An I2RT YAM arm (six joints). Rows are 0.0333 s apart.
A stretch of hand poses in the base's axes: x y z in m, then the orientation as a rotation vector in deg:
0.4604 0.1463 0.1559 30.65 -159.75 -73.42
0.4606 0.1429 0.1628 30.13 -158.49 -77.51
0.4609 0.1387 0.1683 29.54 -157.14 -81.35
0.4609 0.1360 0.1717 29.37 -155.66 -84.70
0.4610 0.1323 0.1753 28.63 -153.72 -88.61
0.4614 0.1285 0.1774 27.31 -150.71 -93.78
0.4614 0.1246 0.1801 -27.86 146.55 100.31
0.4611 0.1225 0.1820 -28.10 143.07 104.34
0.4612 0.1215 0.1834 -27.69 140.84 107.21
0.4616 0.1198 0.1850 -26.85 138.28 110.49
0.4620 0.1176 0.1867 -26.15 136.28 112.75
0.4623 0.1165 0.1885 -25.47 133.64 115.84
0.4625 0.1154 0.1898 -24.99 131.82 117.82
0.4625 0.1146 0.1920 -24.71 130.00 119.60
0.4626 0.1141 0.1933 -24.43 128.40 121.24
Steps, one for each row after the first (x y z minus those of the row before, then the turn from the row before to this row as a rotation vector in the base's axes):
0.0002 -0.0034 0.0069 2.76 0.14 -0.41
0.0003 -0.0042 0.0055 2.61 0.22 -0.39
0.0000 -0.0027 0.0034 2.34 0.20 -0.06
0.0001 -0.0037 0.0036 2.76 0.55 -0.26
0.0004 -0.0038 0.0021 3.75 1.06 -0.36
0.0000 -0.0039 0.0027 4.98 -0.08 0.35
-0.0003 -0.0021 0.0019 3.41 -0.08 0.21
0.0001 -0.0010 0.0014 2.32 0.32 -0.05
0.0004 -0.0017 0.0016 2.65 0.53 -0.23
0.0004 -0.0022 0.0017 1.95 0.31 -0.28
0.0003 -0.0011 0.0018 2.60 0.46 -0.14
0.0002 -0.0011 0.0013 1.73 0.27 -0.13
0.0000 -0.0008 0.0022 1.64 0.12 -0.08
0.0001 -0.0005 0.0013 1.47 0.19 -0.03

